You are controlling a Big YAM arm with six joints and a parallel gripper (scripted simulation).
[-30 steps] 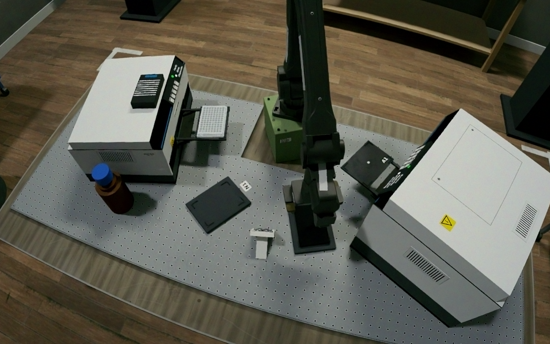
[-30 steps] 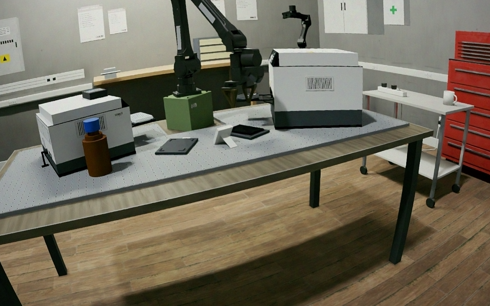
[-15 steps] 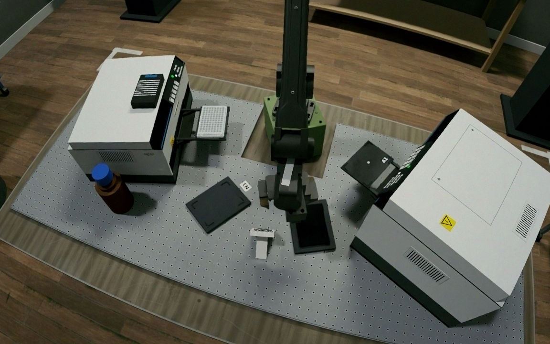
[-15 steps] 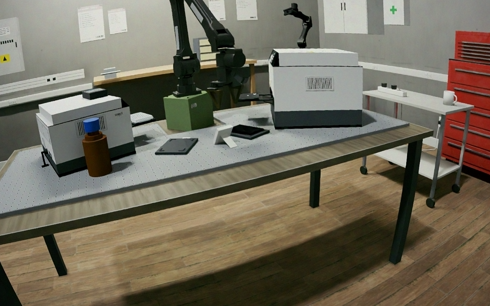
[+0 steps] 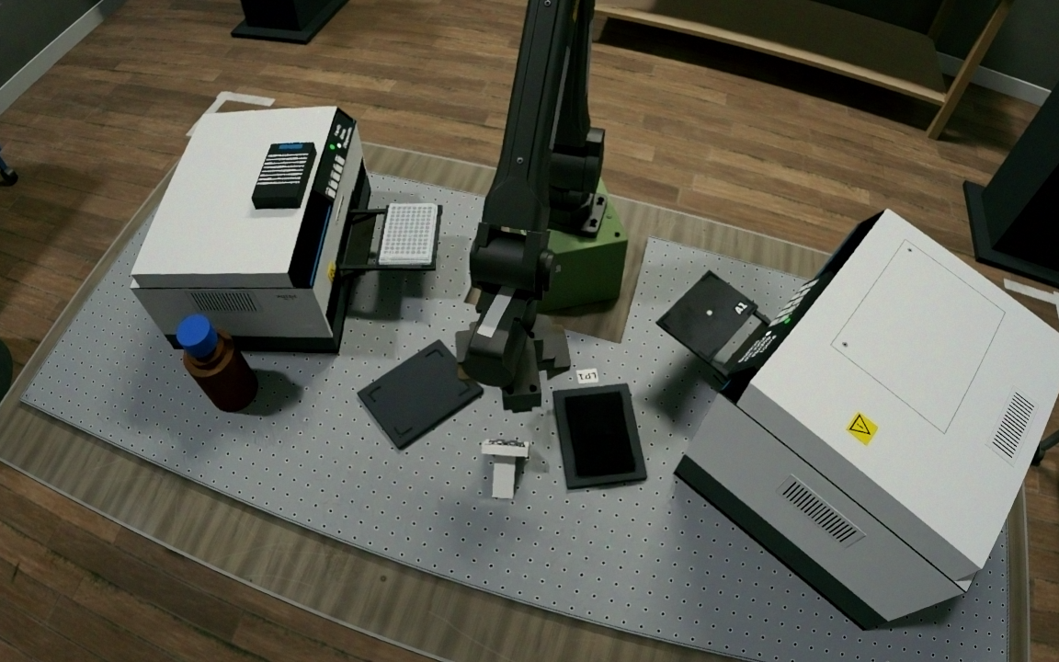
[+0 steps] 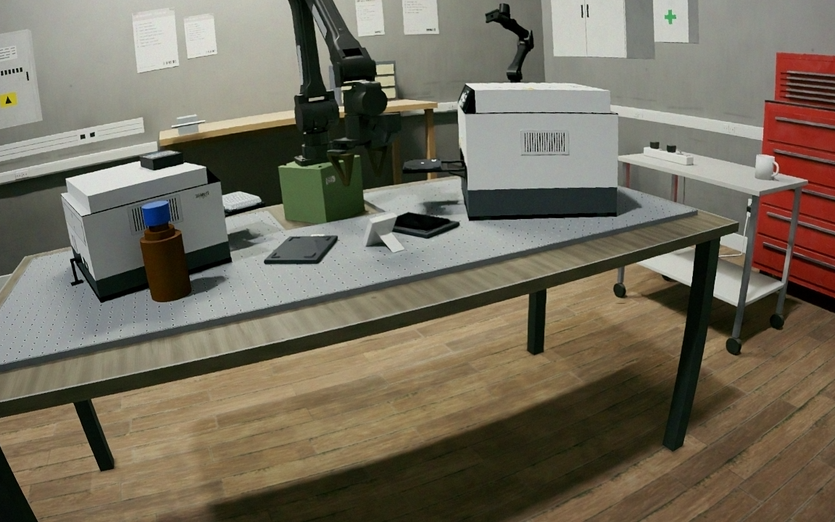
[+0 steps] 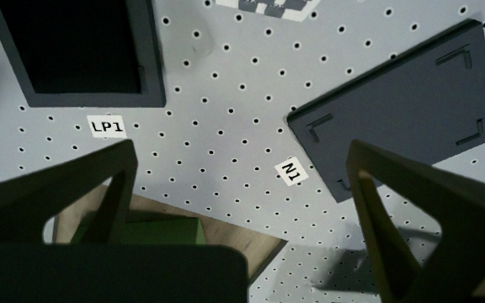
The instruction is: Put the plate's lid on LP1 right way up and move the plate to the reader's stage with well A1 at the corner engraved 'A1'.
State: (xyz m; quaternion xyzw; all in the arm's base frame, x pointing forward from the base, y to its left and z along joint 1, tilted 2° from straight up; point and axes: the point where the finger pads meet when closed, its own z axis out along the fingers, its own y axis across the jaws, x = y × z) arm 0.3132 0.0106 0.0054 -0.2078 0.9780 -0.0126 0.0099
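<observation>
My hand is 240 mm past the well plate, 260 mm to the left of it and 50 mm above it. From my hand the other things lie so: LP1 pad 10 mm behind, 130 mm to the left, 140 mm below; dark lid 10 mm behind, 130 mm to the left, 130 mm below; N1 nest 150 mm to the right, 140 mm below.
</observation>
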